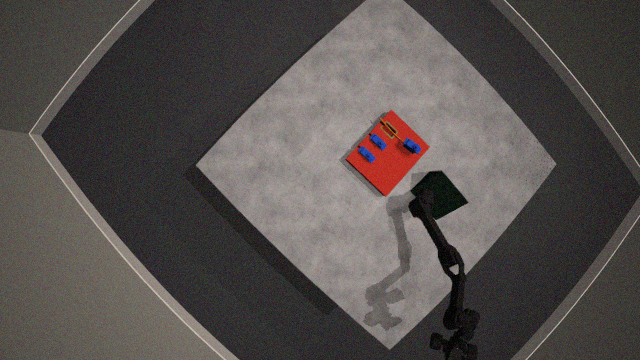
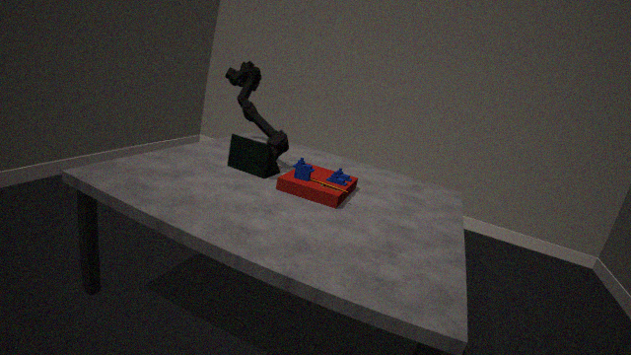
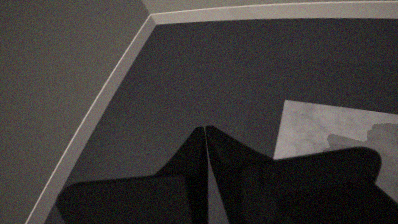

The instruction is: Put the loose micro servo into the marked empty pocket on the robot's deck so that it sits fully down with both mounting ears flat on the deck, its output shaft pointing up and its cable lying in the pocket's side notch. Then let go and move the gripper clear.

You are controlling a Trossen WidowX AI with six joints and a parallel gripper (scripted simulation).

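Right now my gripper tip is 730 mm short of the red deck, 370 mm to the left of it and 260 mm above it.
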